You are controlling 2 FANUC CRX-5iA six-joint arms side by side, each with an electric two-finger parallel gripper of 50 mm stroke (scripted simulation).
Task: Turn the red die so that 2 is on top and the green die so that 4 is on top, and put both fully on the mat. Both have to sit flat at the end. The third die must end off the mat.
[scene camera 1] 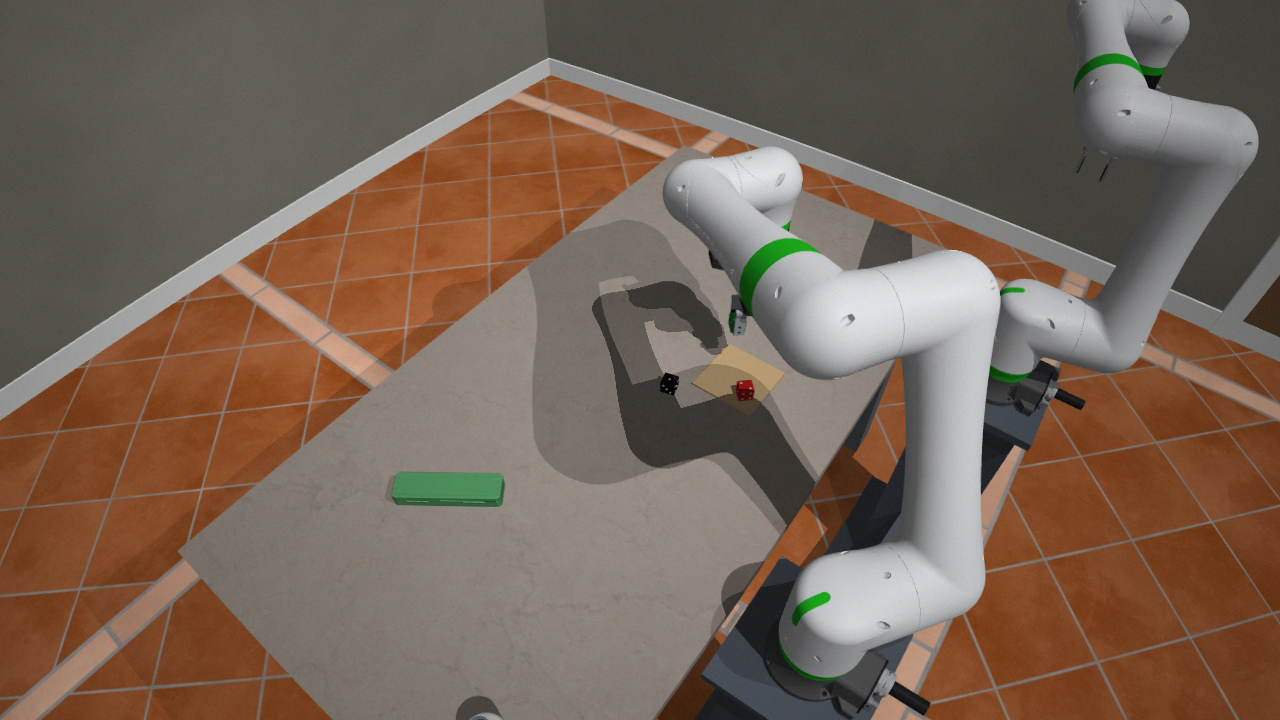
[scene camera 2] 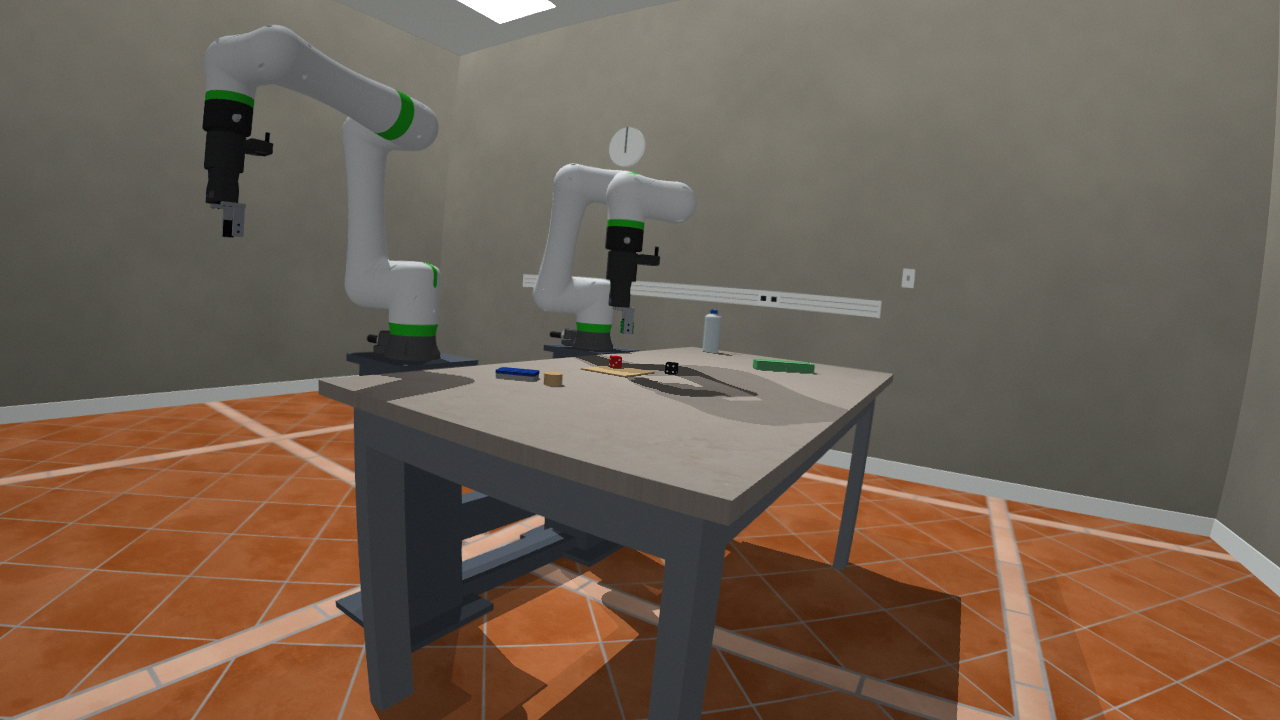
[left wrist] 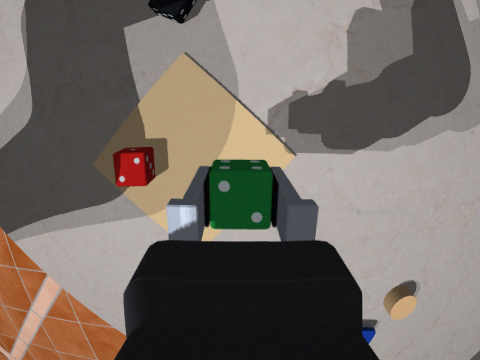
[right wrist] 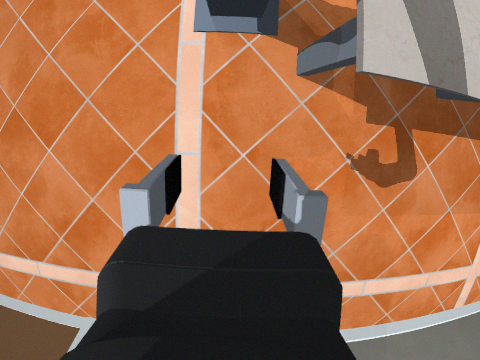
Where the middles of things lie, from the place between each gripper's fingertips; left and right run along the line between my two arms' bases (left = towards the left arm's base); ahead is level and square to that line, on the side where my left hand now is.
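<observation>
From my left hand (scene camera 2: 626,333), the tan mat (scene camera 1: 719,379) is 120 mm below, 30 mm to the left and 40 mm behind. The red die (left wrist: 133,166) is 100 mm below that same left hand, 60 mm to the left of it and 70 mm behind it, and the wooden cylinder (left wrist: 399,302) is 110 mm below it, 20 mm ahead of it and 280 mm to the right of it. As for the green die (left wrist: 240,191), that's right at my left hand.
My right hand (scene camera 2: 232,236) is 28 cm above the wooden cylinder, 52 cm to the right of it and 44 cm short of it. Counting from my right hand, you'd find the tan mat 29 cm below, 83 cm to the left and 39 cm ahead, the red die 27 cm below, 86 cm to the left and 35 cm ahead, and the green die 17 cm below, 80 cm to the left and 43 cm ahead.
</observation>
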